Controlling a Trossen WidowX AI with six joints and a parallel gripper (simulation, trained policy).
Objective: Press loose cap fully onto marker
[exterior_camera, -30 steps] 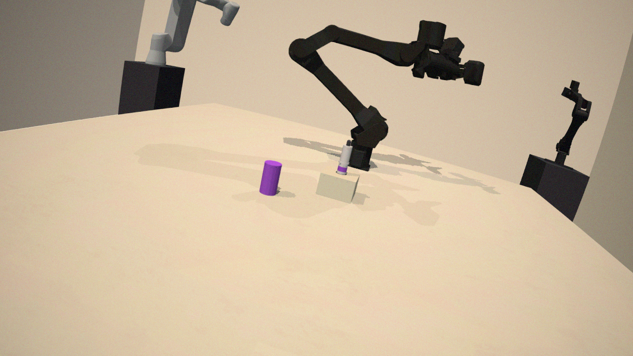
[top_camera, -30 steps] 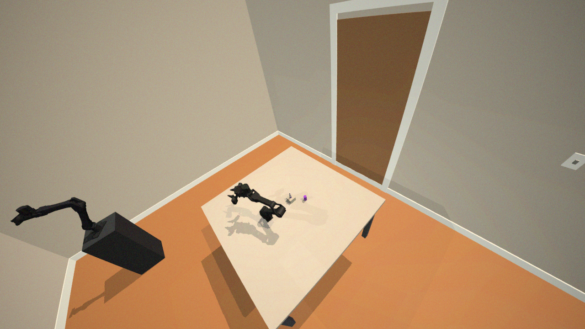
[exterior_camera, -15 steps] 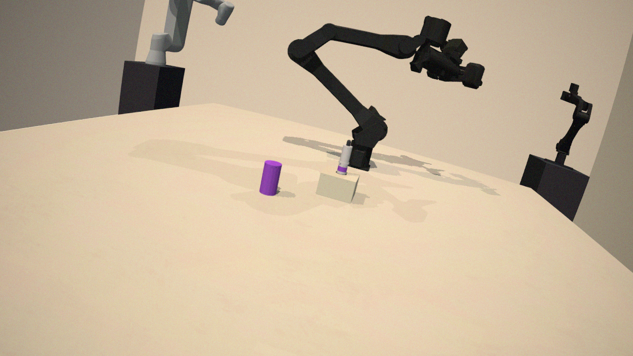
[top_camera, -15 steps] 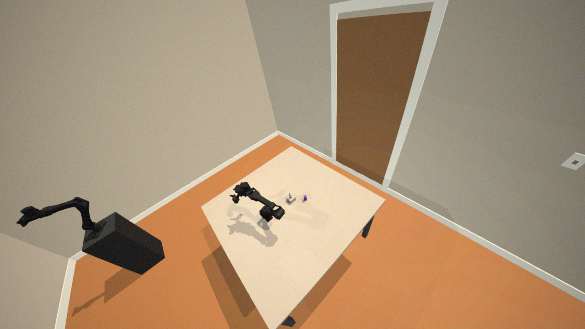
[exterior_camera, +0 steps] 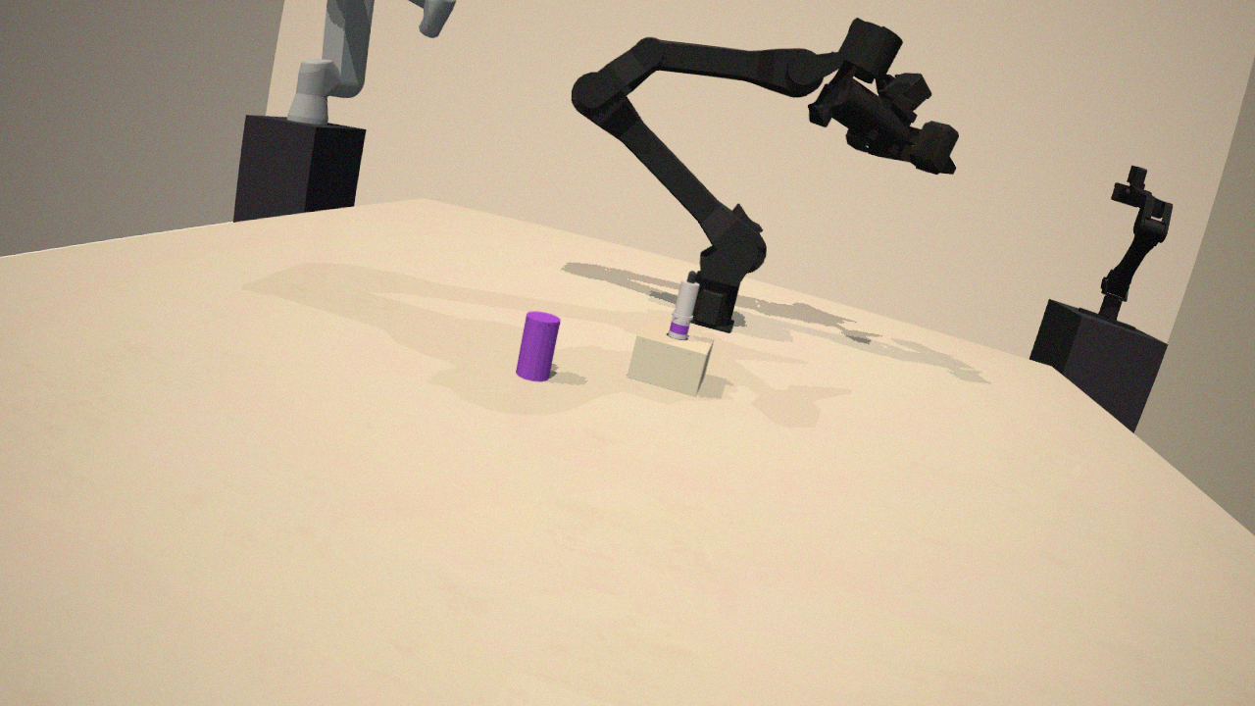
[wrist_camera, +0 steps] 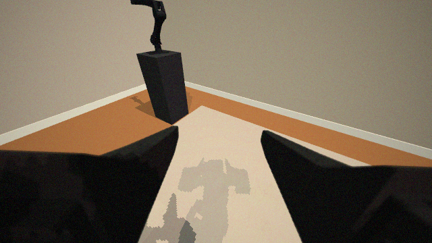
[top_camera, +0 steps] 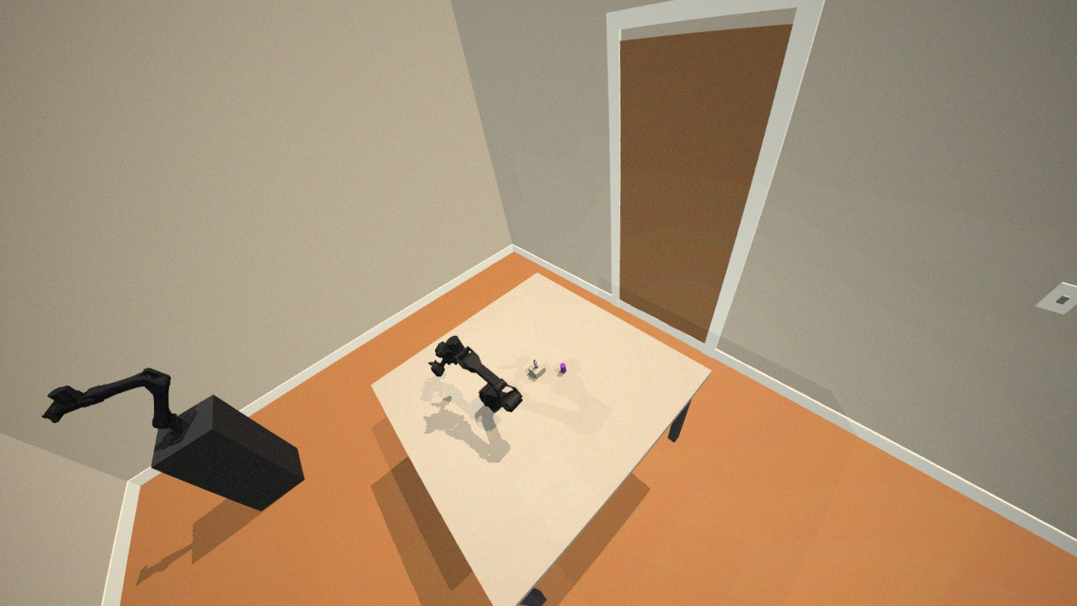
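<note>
Now: gripper tip 48 cm short of the purple cap, 36 cm to the left of it and 25 cm above it. Round my gripper tip: pale holder block 39 cm ahead, 26 cm to the right, 26 cm below.
</note>
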